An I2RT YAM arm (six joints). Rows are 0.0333 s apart.
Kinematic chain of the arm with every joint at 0, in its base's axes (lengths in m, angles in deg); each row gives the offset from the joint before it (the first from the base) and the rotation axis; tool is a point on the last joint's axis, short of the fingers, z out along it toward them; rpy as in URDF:
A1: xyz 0 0 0.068 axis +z
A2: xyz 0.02 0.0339 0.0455 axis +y
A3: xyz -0.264 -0.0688 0 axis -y
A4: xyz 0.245 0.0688 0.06 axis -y
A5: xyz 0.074 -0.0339 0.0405 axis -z
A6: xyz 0.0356 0 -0.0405 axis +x
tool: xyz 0 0 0 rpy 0 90 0
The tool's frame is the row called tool.
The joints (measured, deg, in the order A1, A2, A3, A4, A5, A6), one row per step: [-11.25 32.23 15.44 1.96 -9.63 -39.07]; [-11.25 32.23 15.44 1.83 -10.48 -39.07]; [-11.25 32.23 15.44 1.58 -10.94 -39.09]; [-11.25 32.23 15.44 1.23 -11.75 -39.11]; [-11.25 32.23 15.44 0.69 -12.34 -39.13]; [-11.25 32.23 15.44 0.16 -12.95 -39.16]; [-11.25 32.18 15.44 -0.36 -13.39 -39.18]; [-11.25 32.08 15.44 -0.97 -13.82 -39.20]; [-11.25 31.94 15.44 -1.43 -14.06 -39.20]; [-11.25 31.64 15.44 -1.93 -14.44 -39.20]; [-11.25 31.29 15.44 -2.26 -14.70 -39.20]
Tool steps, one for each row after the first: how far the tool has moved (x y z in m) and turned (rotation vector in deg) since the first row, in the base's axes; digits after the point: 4 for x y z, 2 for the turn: [0.0000 0.0005 -0.0002 0.24 0.08 0.82]; [-0.0002 0.0008 -0.0007 0.39 0.31 1.27]; [-0.0003 0.0014 -0.0013 0.65 0.61 2.06]; [-0.0006 0.0018 -0.0022 0.90 1.10 2.63]; [-0.0009 0.0022 -0.0032 1.15 1.59 3.22]; [-0.0013 0.0026 -0.0040 1.35 2.02 3.64]; [-0.0018 0.0030 -0.0048 1.57 2.49 4.06]; [-0.0023 0.0032 -0.0053 1.70 2.79 4.29]; [-0.0030 0.0036 -0.0055 1.86 2.97 4.65]; [-0.0038 0.0039 -0.0053 1.92 2.93 4.90]
